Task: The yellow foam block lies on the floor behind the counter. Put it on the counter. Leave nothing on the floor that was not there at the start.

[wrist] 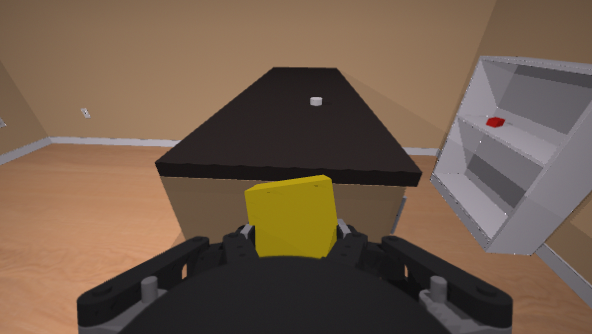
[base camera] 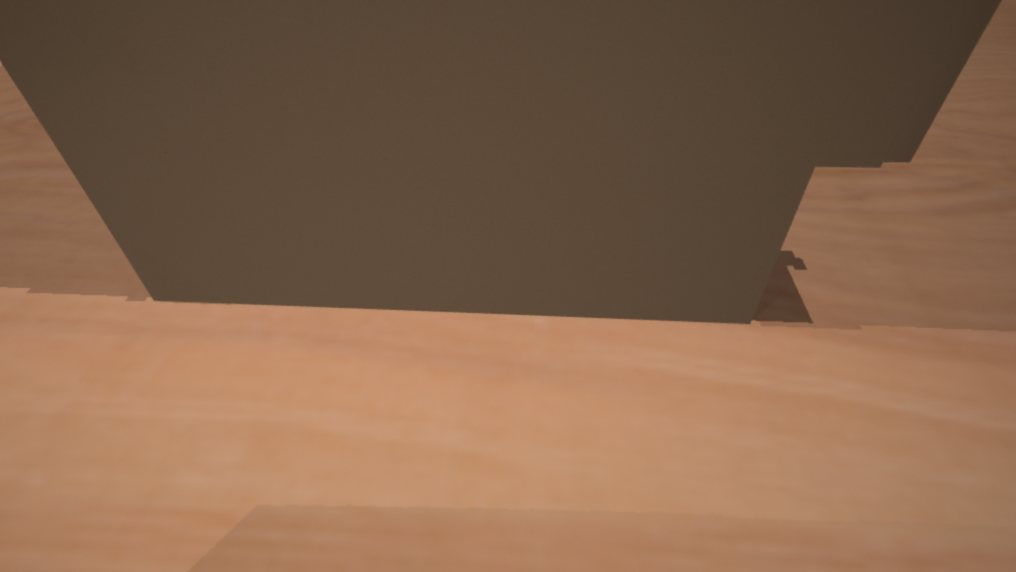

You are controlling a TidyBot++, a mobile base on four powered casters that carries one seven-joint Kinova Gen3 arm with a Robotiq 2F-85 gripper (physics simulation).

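Frame: origin at the arm's base, x up, y back, z right, level; centimetres.
Seen in the pictures: gripper, fingertip midpoint: (wrist: 296, 231).
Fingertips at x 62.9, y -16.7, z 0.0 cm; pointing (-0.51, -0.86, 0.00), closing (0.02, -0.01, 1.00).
Observation:
Offsets run from my fingertips to a thing's middle.
The yellow foam block @[dz +0.1, dx -0.6, dy +0.2 cm] (wrist: 294, 217) is held between my fingers in the wrist view, slightly tilted. My gripper (wrist: 296, 231) is shut on it. The counter (wrist: 295, 135) (base camera: 455, 156) has a dark top and a tan body. In the wrist view its near end lies straight ahead, and the block shows in front of the near edge, overlapping it in the picture. In the base camera view the counter's end panel rises close ahead. The gripper and the block do not show in the base camera view.
A small white round object @[dz +6.8, dx -10.3, dy -79.6 cm] (wrist: 316, 101) stands on the counter top, right of its middle and toward the far end. A white shelf unit (wrist: 559, 200) stands at the right, with a red object @[dz +135.7, dx -35.9, dy -131.1 cm] (wrist: 495, 122) on its middle shelf. Walls stand behind the counter.

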